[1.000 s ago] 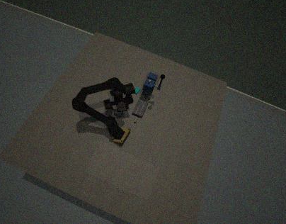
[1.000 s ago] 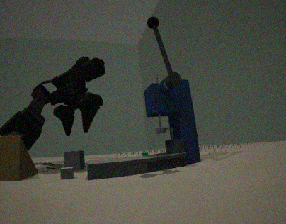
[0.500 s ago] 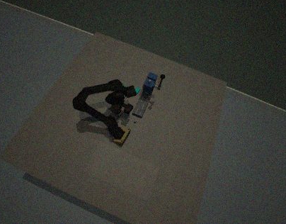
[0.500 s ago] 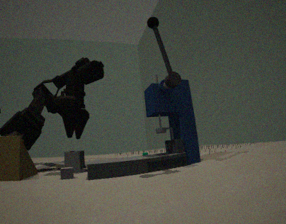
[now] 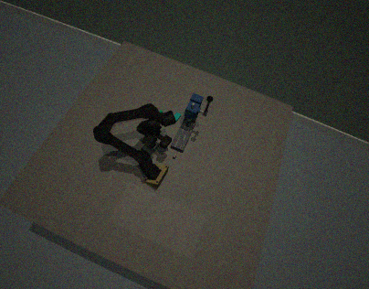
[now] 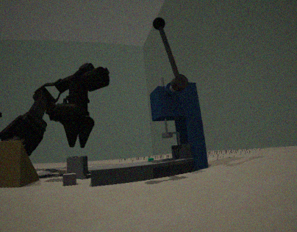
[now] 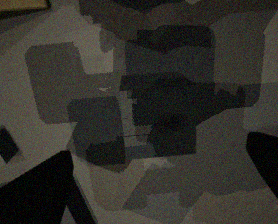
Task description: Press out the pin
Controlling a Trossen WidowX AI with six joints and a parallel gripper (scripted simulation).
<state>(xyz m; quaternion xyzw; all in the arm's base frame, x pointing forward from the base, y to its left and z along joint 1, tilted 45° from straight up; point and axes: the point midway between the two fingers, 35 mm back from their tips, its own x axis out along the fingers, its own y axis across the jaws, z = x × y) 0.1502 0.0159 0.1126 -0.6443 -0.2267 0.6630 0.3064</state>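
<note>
Now: gripper tip 10 mm to the right of the pale round pin and 60 mm above it. Round my gripper tip: teal block (250 mm ahead, 20 mm to the right, 70 mm below); then dark lever (220 mm ahead, 170 mm to the right, 190 mm above); then thin punch (230 mm ahead, 110 mm to the right, 80 mm above).
</note>
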